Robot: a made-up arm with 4 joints. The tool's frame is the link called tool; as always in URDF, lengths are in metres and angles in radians.
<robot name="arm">
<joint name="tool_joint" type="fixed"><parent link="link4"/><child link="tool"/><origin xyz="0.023 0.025 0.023" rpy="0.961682 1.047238 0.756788"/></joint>
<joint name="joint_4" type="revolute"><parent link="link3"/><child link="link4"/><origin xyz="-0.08 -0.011 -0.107"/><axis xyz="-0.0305 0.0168 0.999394"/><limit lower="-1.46" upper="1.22"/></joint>
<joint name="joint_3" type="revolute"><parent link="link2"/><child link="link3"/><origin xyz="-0.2 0.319 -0.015"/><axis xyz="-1 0 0"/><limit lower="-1.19" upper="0.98"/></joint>
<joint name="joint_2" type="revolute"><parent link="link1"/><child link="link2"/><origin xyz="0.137 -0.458 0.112"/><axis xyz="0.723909 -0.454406 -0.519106"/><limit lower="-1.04" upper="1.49"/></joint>
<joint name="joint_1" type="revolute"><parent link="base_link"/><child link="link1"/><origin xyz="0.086 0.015 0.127"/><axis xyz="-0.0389 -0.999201 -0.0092"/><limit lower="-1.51" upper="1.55"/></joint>
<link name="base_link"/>
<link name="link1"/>
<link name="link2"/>
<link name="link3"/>
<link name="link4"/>
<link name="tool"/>
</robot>
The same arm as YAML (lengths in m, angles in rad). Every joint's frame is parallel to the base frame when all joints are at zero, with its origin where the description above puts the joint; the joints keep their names.
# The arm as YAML. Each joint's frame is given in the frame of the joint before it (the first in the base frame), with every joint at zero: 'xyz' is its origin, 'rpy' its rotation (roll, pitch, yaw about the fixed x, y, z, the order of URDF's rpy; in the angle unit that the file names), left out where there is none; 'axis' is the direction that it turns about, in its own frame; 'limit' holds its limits. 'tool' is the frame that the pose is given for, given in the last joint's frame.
units:
  length: m
  angle: rad
joints:
  - name: joint_1
    type: revolute
    origin:
      xyz: [0.086, 0.015, 0.127]
    axis: [-0.0389, -0.999201, -0.0092]
    limit:
      lower: -1.51
      upper: 1.55
  - name: joint_2
    type: revolute
    origin:
      xyz: [0.137, -0.458, 0.112]
    axis: [0.723909, -0.454406, -0.519106]
    limit:
      lower: -1.04
      upper: 1.49
  - name: joint_3
    type: revolute
    origin:
      xyz: [-0.2, 0.319, -0.015]
    axis: [-1.0, 0.0, 0.0]
    limit:
      lower: -1.19
      upper: 0.98
  - name: joint_4
    type: revolute
    origin:
      xyz: [-0.08, -0.011, -0.107]
    axis: [-0.0305, 0.0168, 0.999394]
    limit:
      lower: -1.46
      upper: 1.22
tool:
  origin:
    xyz: [0.023, 0.025, 0.023]
    rpy: [0.9617, 1.0472, 0.7568]

